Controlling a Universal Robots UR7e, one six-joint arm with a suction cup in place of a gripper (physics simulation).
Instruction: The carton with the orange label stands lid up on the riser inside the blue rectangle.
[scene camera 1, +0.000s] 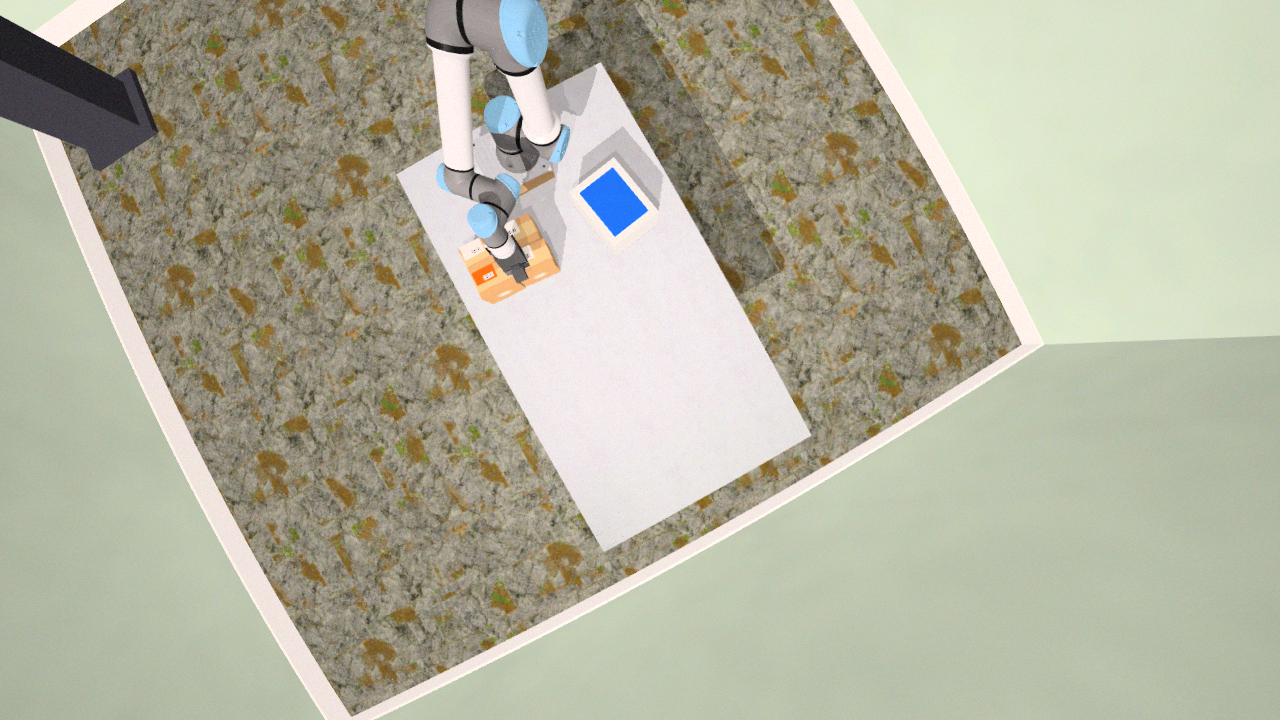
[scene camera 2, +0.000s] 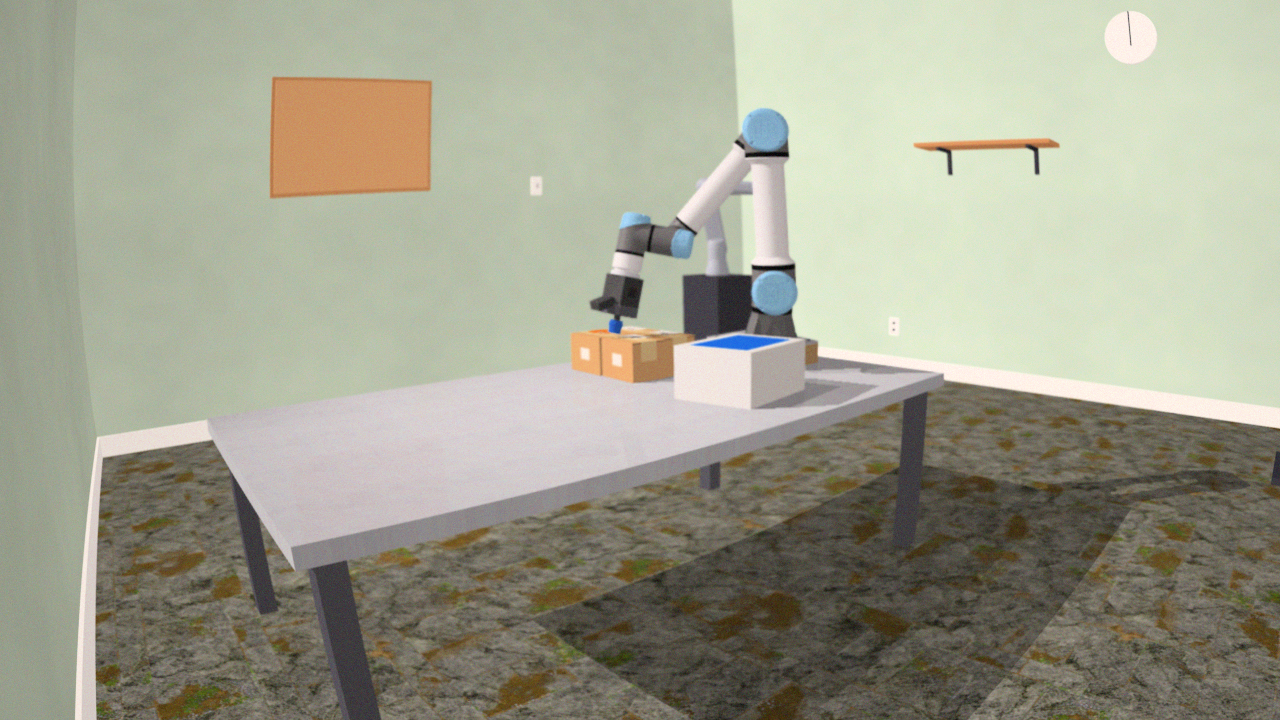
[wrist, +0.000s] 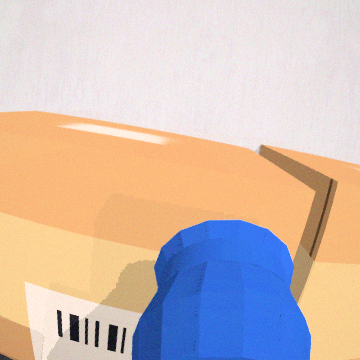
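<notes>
The carton with the orange label stands on the table in a tight group of cartons, its label facing up; the label does not show in the wrist view. Beside it stands a carton with a white barcode label. My blue suction cup is over this neighbour near the seam between the two front cartons, tilted, with no carton lifted. Whether it touches the top is hard to tell. The off-white riser stands apart, with the blue rectangle on its top.
More cartons stand directly behind the front two, including one with a white label. A brown carton lies near the arm's base. The table extends in front of the cartons and riser.
</notes>
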